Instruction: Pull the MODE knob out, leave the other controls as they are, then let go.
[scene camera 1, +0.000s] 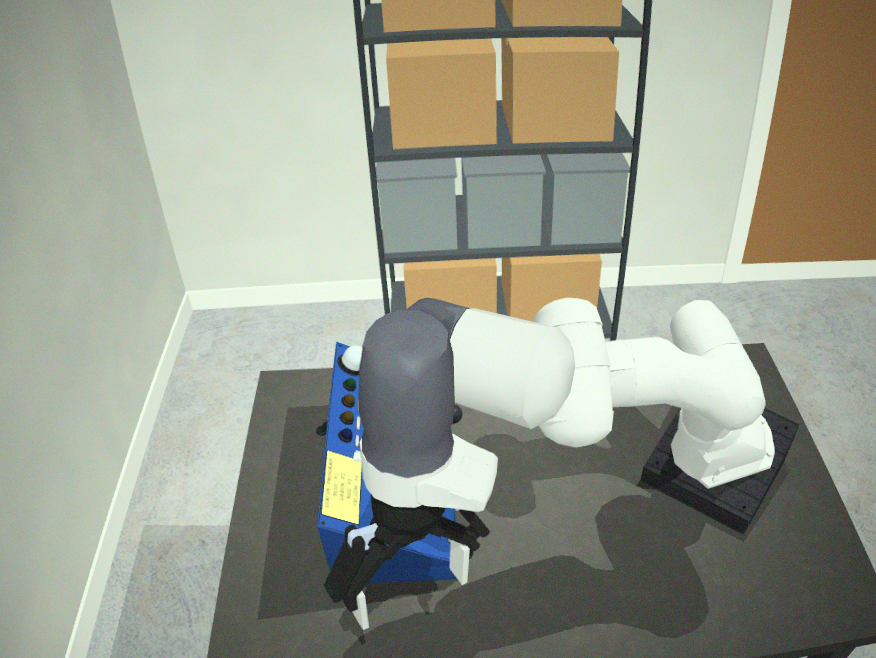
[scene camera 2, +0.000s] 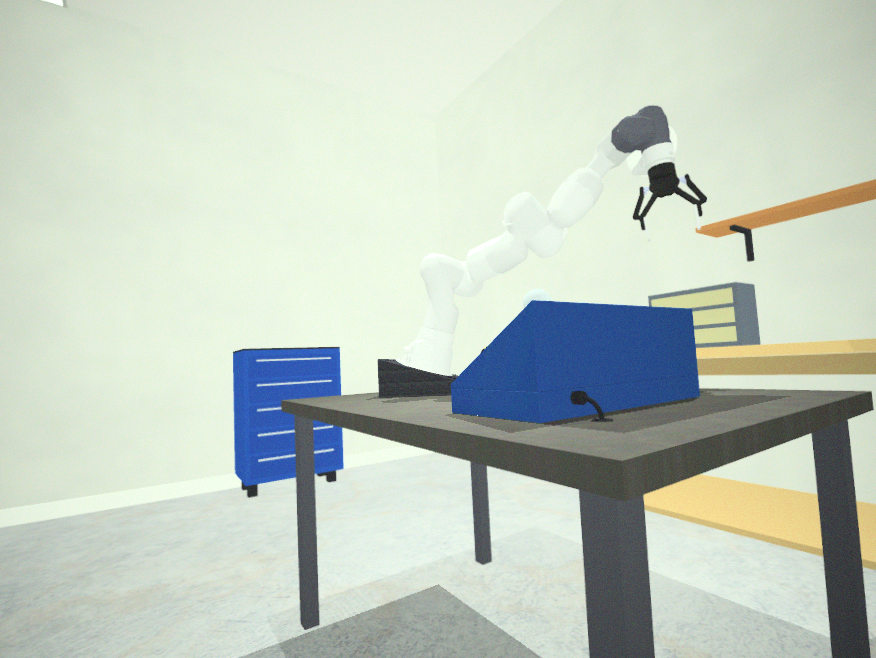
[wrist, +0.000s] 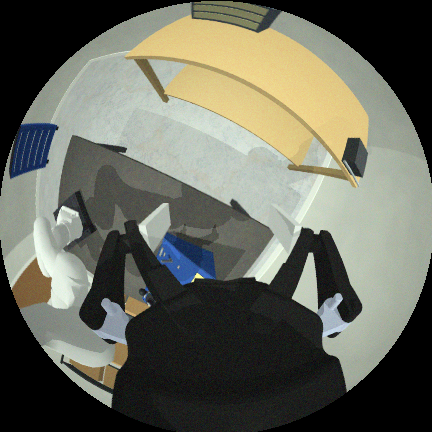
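Note:
My gripper (scene camera 1: 411, 587) (scene camera 2: 673, 230) (wrist: 219, 213) is open and empty, high above the near end of the blue console (scene camera 1: 407, 566) (scene camera 2: 609, 354) (wrist: 190, 262). The MODE knob cannot be made out; the arm and gripper hide much of the panel in scene camera 1, and no label is readable. A green button (scene camera 1: 349, 383), amber buttons (scene camera 1: 348, 400) (scene camera 1: 347, 417) and a dark blue button (scene camera 1: 345, 435) form a row beside a white dome (scene camera 1: 351, 359). A yellow note (scene camera 1: 342, 488) lies on the console. A black ball-shaped part (scene camera 1: 456, 413) shows beside the arm.
The console stands on a dark table (scene camera 1: 566, 602) (scene camera 2: 453, 428) (wrist: 145, 187). The arm's black base (scene camera 1: 743, 506) (scene camera 2: 414, 382) stands on the same table. A wooden bench (wrist: 225, 45), a blue drawer cabinet (scene camera 2: 286, 417) (wrist: 32, 147) and a shelf rack (scene camera 1: 509, 152) stand beyond the table.

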